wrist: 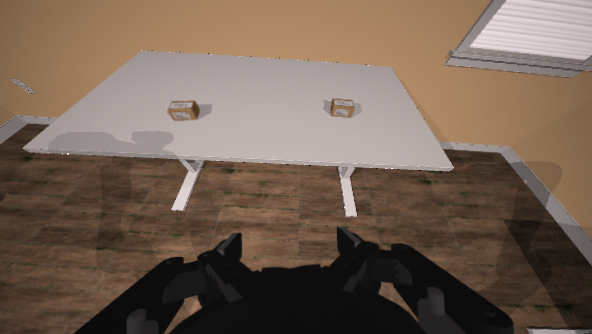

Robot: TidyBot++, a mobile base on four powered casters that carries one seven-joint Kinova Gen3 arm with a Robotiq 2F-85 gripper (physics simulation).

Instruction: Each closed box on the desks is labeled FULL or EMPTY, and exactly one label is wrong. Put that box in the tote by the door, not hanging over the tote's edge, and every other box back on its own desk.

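Frame: origin at the arm's base, x left, y down, z back, level; metres.
Seen in the pictures: gripper, fingertip midpoint: (290,240).
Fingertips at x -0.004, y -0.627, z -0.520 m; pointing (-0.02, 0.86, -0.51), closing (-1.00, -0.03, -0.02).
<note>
A point is followed by its place in that frame.
A small brown closed box (183,110) @[x 0.382, y -0.371, z -1.028 m] with white labels sits on the left part of the white desk (270,135) @[x 0.054, y -0.323, z -0.948 m]. A second small brown box (342,108) @[x -0.241, y -0.368, z -1.062 m] with white labels sits on the right part of the same desk. The label words are too small to read. My gripper (290,240) @[x -0.004, y -0.627, z -0.520 m] is open and empty, with wood floor showing between its fingertips. It is on the near side of the desk, apart from both boxes. The tote and the door do not show in this view.
The desk's two white legs (186,192) @[x 0.733, y 0.372, z -1.037 m] (348,195) @[x -0.496, y 0.371, z -0.992 m] reach out over the wood floor toward me. A tan wall stands behind the desk, with a window (535,30) @[x -1.345, y -0.561, z -1.516 m] at upper right. A white piece (560,331) @[x -1.545, y 0.371, z -0.140 m] shows at the bottom right edge.
</note>
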